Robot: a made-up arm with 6 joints.
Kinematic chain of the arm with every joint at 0, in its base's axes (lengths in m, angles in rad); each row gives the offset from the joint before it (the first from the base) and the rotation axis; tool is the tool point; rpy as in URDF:
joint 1: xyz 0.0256 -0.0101 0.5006 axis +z
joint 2: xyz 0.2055 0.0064 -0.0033 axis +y
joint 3: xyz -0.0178 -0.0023 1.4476 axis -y
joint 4: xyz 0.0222 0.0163 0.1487 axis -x
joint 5: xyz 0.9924 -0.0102 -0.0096 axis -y
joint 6: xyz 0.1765 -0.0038 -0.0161 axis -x
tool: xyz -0.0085 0.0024 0.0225 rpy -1.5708 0 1.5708
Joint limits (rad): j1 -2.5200..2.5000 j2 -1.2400..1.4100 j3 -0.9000..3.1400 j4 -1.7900..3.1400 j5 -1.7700..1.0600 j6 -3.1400..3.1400
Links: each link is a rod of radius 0.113 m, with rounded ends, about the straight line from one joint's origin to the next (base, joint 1, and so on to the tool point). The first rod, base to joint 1, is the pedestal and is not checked.
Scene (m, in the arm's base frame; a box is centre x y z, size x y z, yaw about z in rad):
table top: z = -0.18
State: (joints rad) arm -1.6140 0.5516 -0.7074 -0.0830 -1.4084 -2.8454
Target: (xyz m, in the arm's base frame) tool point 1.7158 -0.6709 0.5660
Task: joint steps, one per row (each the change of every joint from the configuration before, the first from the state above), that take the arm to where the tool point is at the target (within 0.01 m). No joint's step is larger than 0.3 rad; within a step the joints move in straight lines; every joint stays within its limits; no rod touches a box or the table.
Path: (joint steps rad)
1: 0.2441 0.0631 0.1133 -0.0269 0.0189 -0.0022
2: 0.2442 0.0630 0.1133 -0.0269 0.0188 -0.0023
3: 0.2441 0.0631 0.1133 -0.0269 0.0189 -0.0022
4: 0.2441 0.0631 0.1133 -0.0269 0.0188 -0.0023
5: 0.2442 0.0631 0.1132 -0.0269 0.0189 -0.0022

